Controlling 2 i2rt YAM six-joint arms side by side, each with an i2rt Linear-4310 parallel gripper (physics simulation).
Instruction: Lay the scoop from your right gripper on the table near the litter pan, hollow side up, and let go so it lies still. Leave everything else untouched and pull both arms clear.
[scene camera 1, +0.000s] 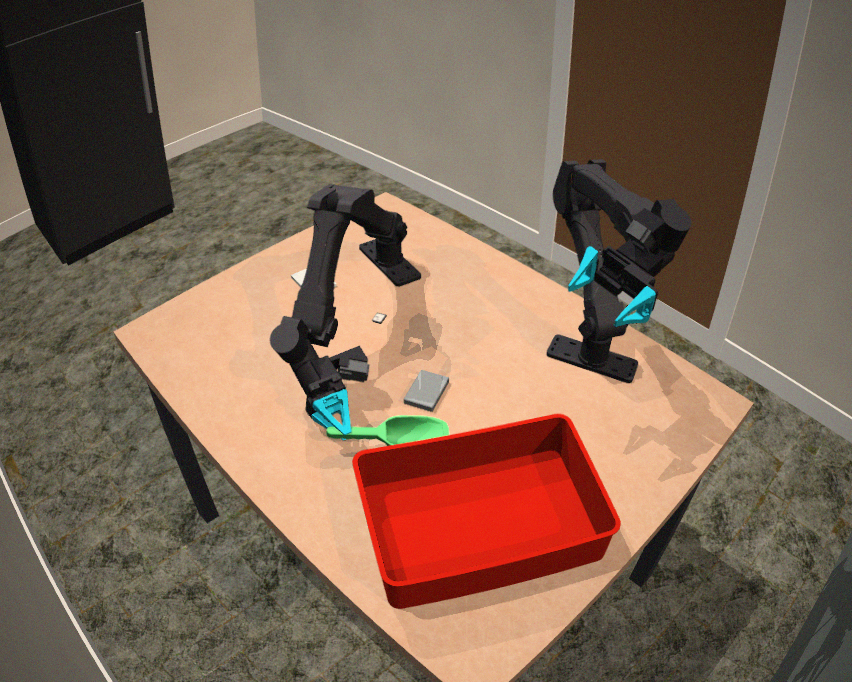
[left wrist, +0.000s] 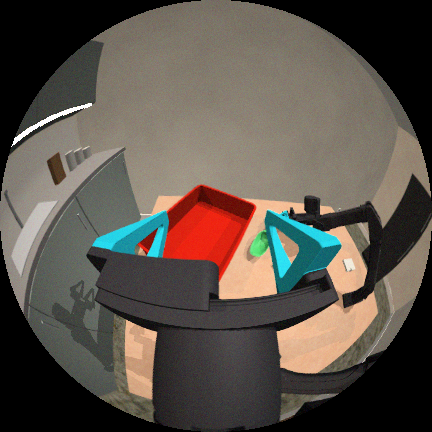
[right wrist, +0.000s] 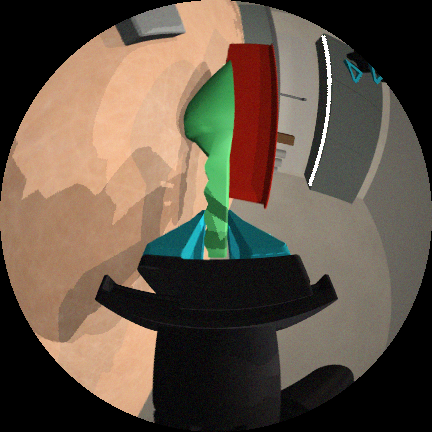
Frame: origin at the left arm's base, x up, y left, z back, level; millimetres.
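Where they show: left gripper, fingertip midpoint: (scene camera 1: 591, 305) (left wrist: 216, 215); right gripper, fingertip midpoint: (scene camera 1: 347, 436) (right wrist: 215, 215); left arm's base, link origin: (scene camera 1: 592, 360); right arm's base, link origin: (scene camera 1: 389, 262) (left wrist: 352, 297).
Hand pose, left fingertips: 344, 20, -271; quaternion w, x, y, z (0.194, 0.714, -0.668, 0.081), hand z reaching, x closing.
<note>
Things, the pixels of their top centre, and the offset from my left fingertips, as dx, dy, dz. Level surfaces: height alone.
- green scoop, top centre: (right wrist: 245, 138) (scene camera 1: 386, 422) (left wrist: 269, 230) -283, -298, -125
- table, surface height: dx -343
- red litter pan, top centre: (scene camera 1: 486, 494) (right wrist: 272, 122) (left wrist: 203, 220) -250, -67, -218
- grey block, top centre: (scene camera 1: 426, 387) -328, -294, +28
- small white tile, top centre: (scene camera 1: 379, 317) -341, -490, +187
- white flat piece, top centre: (scene camera 1: 313, 277) (left wrist: 349, 263) -330, -700, +237
A green scoop (scene camera 1: 415, 428) (left wrist: 258, 245) (right wrist: 215, 115) is held by its handle, hollow side up, low over the table (scene camera 1: 248, 455) beside the litter pan. Its shadow on the table lies close beside it in the right wrist view. My right gripper (scene camera 1: 342, 430) (right wrist: 215, 215) is shut on the scoop's handle. The red litter pan (scene camera 1: 490, 434) (left wrist: 205, 225) (right wrist: 252, 125) stands at the front of the table, close to the scoop's bowl. My left gripper (scene camera 1: 611, 305) (left wrist: 216, 215) is open and empty, raised near its own base, far from the scoop.
A grey block (scene camera 1: 427, 389) (right wrist: 155, 22) lies behind the scoop's bowl. A small white tile (scene camera 1: 379, 317) lies farther back. A white flat piece (scene camera 1: 301, 278) is partly hidden behind the right arm. The table's left edge runs near the right gripper.
</note>
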